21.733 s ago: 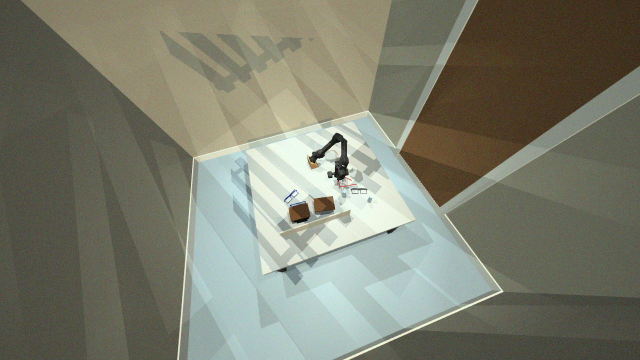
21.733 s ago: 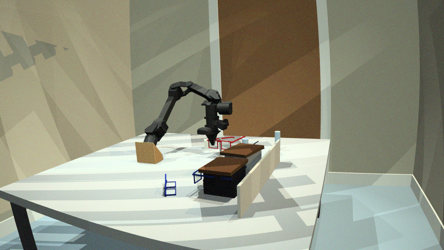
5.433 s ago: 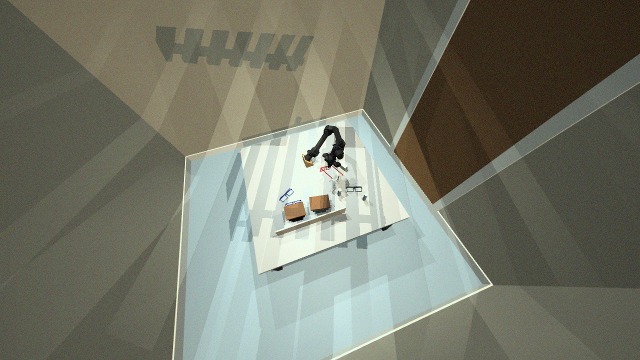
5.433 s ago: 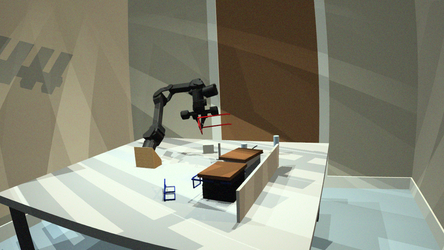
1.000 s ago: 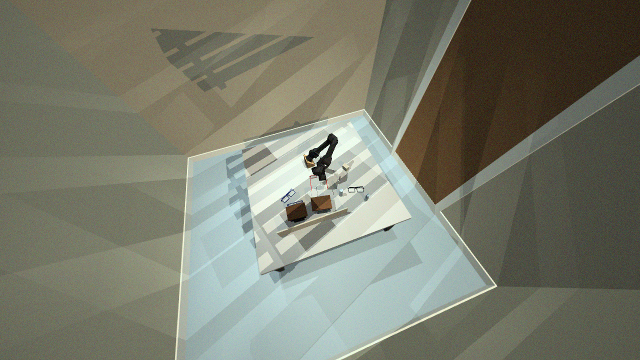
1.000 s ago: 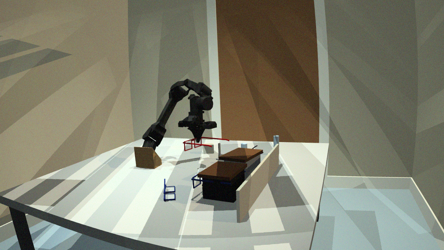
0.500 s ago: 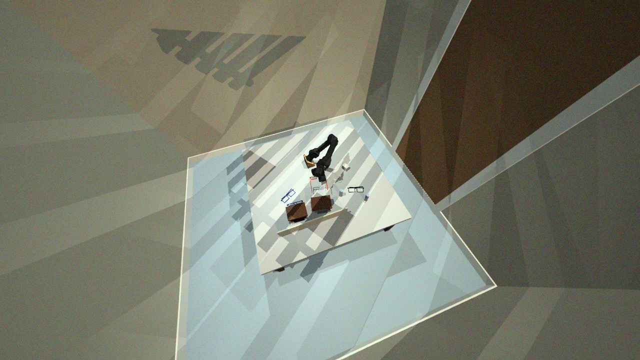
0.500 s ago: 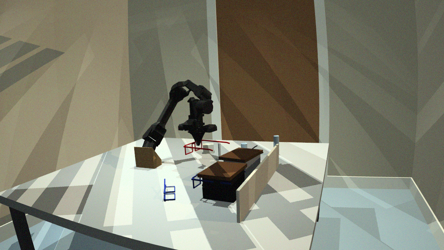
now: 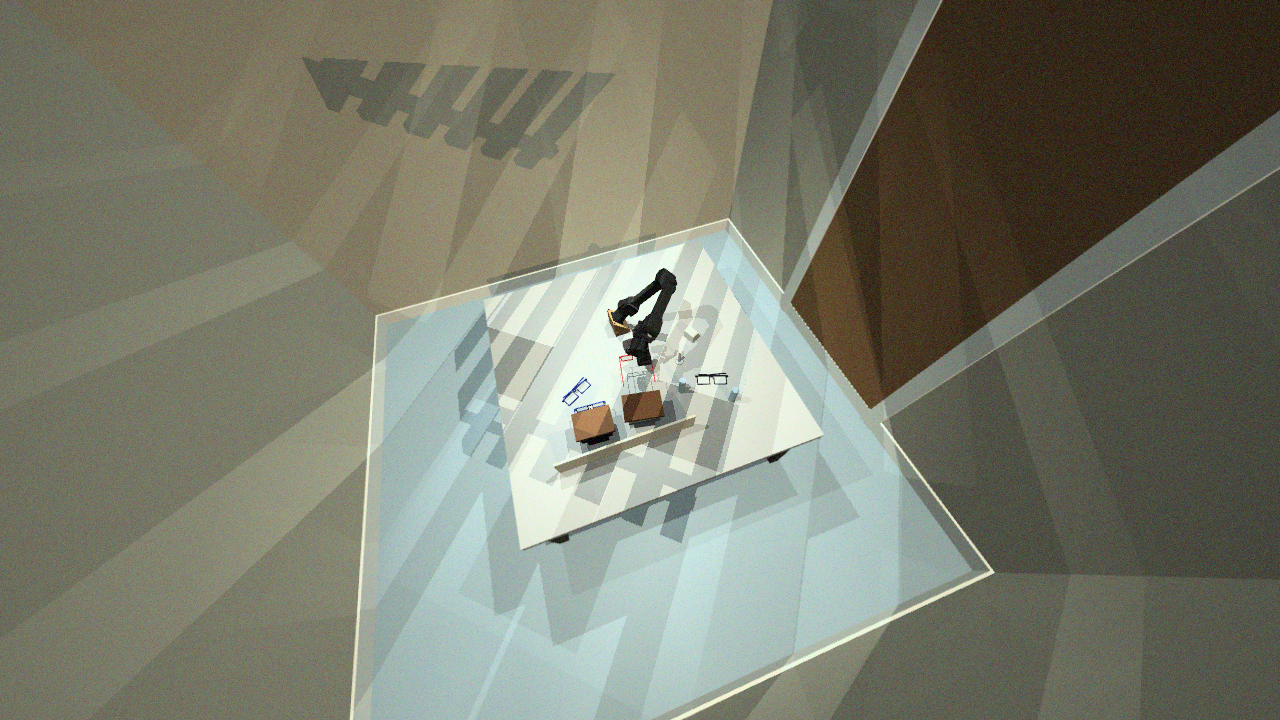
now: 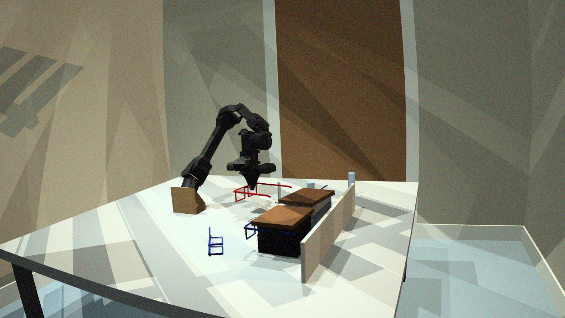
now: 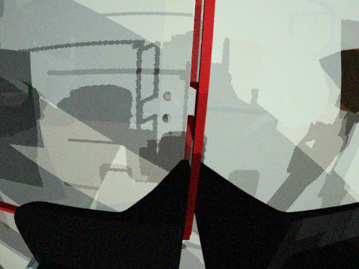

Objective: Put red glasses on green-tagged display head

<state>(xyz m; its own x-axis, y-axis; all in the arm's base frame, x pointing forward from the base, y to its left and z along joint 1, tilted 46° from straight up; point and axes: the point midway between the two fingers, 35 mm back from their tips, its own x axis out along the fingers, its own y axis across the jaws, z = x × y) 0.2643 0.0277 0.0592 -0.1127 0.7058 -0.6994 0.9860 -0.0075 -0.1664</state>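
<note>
Now: gripper tip 22 cm short of the display head, 6 cm to the left of it and 4 cm above it. From my gripper tip the other things lie so: thin post: 17 cm to the left, 7 cm below, 3 cm ahead; then beige board: 37 cm ahead, 17 cm to the right, 4 cm below.
</note>
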